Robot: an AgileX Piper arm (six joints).
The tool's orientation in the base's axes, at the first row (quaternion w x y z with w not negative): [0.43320, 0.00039, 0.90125, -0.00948]
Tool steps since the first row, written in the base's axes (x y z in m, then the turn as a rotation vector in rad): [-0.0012, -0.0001, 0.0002, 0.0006, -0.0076, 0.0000]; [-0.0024, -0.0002, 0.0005, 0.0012, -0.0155, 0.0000]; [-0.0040, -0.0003, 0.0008, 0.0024, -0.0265, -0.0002]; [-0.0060, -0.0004, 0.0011, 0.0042, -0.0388, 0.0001]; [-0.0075, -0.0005, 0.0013, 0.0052, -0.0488, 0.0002]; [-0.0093, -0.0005, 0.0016, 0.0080, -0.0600, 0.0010]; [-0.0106, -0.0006, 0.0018, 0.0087, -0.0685, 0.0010]
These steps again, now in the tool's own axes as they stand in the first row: [0.0006, -0.0001, -0.0011, -0.0003, -0.0076, 0.0006]; [0.0011, -0.0002, -0.0022, -0.0006, -0.0155, 0.0012]; [0.0019, -0.0003, -0.0036, -0.0011, -0.0265, 0.0025]; [0.0029, -0.0005, -0.0054, -0.0024, -0.0388, 0.0039]; [0.0037, -0.0006, -0.0067, -0.0030, -0.0487, 0.0048]; [0.0046, -0.0006, -0.0083, -0.0053, -0.0599, 0.0067]; [0.0052, -0.0007, -0.0094, -0.0057, -0.0684, 0.0074]
